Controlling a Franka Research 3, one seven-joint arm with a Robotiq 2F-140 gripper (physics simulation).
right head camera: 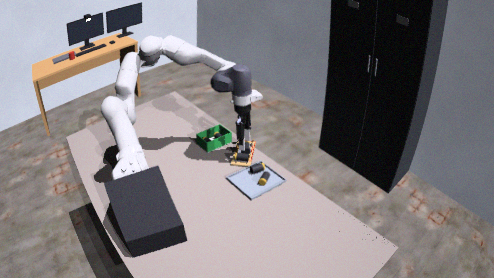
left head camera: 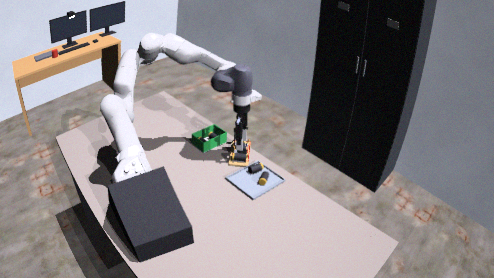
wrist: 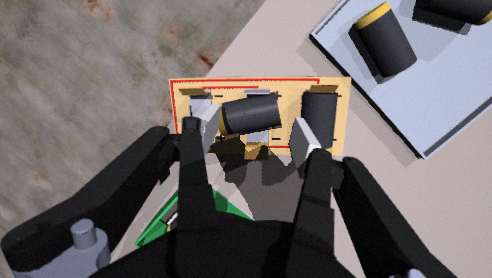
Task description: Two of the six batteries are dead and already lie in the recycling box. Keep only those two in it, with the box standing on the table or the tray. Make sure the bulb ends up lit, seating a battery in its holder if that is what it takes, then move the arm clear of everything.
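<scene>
The holder board (left head camera: pixel 239 163) (right head camera: pixel 241 163) (wrist: pixel 289 87) lies on the table. In the wrist view, one battery (wrist: pixel 319 112) lies lengthwise in its right-hand holder. Another battery (wrist: pixel 251 114) lies crosswise and slightly askew over the middle holder. My gripper (left head camera: pixel 241 145) (right head camera: pixel 243 145) (wrist: pixel 255 124) is open and empty, pointing down low over the board, its fingers towards either end of the askew battery. The green recycling box (left head camera: pixel 210 143) (right head camera: pixel 215 143) (wrist: pixel 227 201) stands on the table with dark batteries inside, partly hidden. The bulb cannot be made out, so whether it is lit cannot be told.
The pale tray (left head camera: pixel 240 183) (right head camera: pixel 241 183) (wrist: pixel 425 115) beside the board holds two batteries, one (left head camera: pixel 255 168) (right head camera: pixel 257 168) and another (left head camera: pixel 264 178) (right head camera: pixel 264 178). A big black block (left head camera: pixel 150 207) (right head camera: pixel 145 205) is near the arm's base. A black cabinet stands beyond the table.
</scene>
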